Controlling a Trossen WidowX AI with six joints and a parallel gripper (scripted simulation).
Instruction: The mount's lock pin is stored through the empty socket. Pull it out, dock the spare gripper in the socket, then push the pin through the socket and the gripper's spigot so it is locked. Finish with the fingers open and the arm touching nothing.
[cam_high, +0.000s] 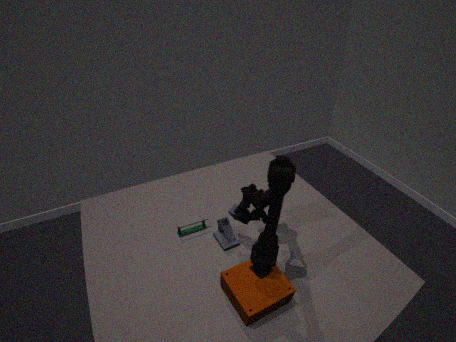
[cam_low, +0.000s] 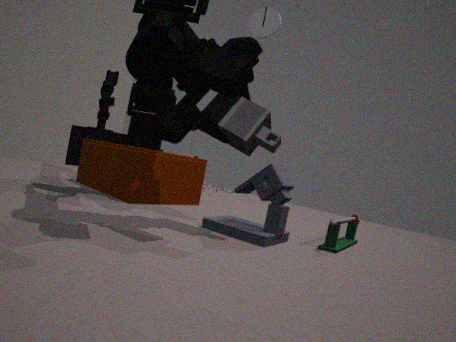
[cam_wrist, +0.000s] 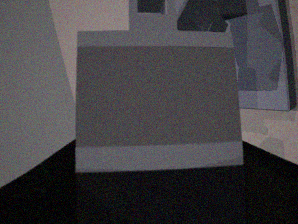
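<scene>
Right now my gripper tip is 10 mm to the left of the spare gripper and 10 mm short of it. From my gripper tip the other things lie so: grey mount: 100 mm below, 50 mm ahead, 30 mm to the left; then green cradle: 170 mm ahead, 130 mm to the left, 130 mm below.
</scene>
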